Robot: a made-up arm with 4 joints.
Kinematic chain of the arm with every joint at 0, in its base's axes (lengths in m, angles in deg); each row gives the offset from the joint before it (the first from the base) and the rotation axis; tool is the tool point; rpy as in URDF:
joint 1: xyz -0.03 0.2 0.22 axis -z
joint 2: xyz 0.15 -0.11 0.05 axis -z
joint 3: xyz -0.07 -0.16 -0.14 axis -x
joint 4: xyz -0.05 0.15 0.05 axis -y
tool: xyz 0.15 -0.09 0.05 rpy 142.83 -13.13 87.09
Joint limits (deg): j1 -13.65..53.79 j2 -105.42..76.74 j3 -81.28..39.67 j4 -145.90..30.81
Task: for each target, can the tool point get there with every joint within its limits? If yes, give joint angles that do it. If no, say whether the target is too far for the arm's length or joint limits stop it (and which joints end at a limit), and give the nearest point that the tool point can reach.
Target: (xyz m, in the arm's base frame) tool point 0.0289 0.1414 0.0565
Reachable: yes | joints -6.92 60.84 -22.63 -96.42
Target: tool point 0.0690 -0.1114 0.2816
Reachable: yes | joints 11.84 -0.25 -28.68 16.23
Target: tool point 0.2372 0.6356 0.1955
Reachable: no: joint limits stop it (at a limit: joint 1, joint 2, joint 3) | nearest point 0.3333 0.2733 0.2026 | short by 0.375 m
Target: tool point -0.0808 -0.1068 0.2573
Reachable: yes | joints 24.81 25.86 -44.24 7.52
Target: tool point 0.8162 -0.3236 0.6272
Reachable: no: too far | nearest point 0.3861 -0.0575 0.2396 | short by 0.637 m
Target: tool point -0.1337 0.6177 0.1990
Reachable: no: joint limits stop it (at a limit: joint 1, joint 2, joint 4) | nearest point -0.0221 0.2878 0.1737 | short by 0.349 m
